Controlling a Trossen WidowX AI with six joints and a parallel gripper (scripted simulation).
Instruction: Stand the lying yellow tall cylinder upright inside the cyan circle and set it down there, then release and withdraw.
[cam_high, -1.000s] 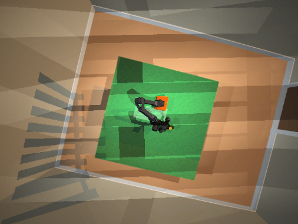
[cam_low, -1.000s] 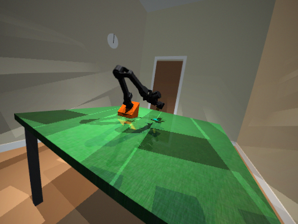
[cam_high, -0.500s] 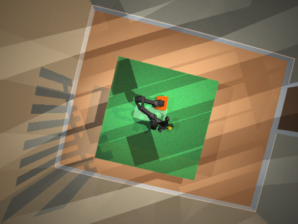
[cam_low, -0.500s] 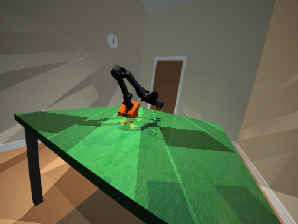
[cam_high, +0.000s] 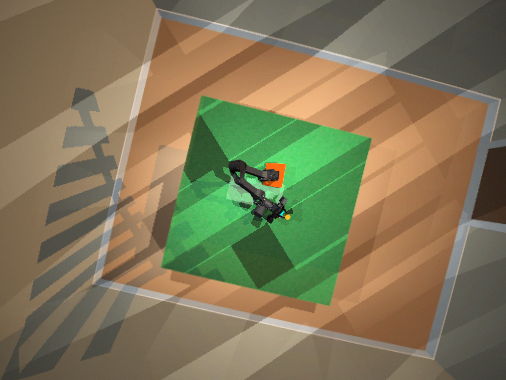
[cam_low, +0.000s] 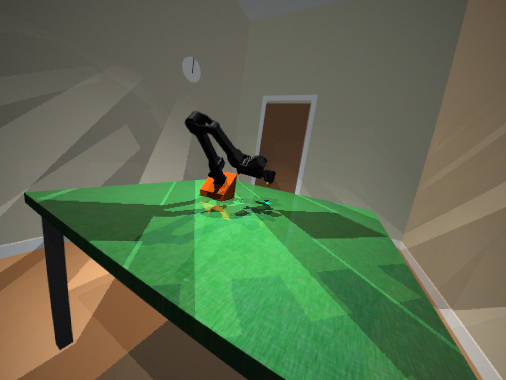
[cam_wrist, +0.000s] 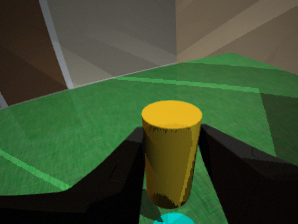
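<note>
My gripper tip is now 160 mm above the cyan circle and 10 mm to the left of it. From my gripper tip the other things lie so: yellow tall cylinder (20 mm below).
</note>
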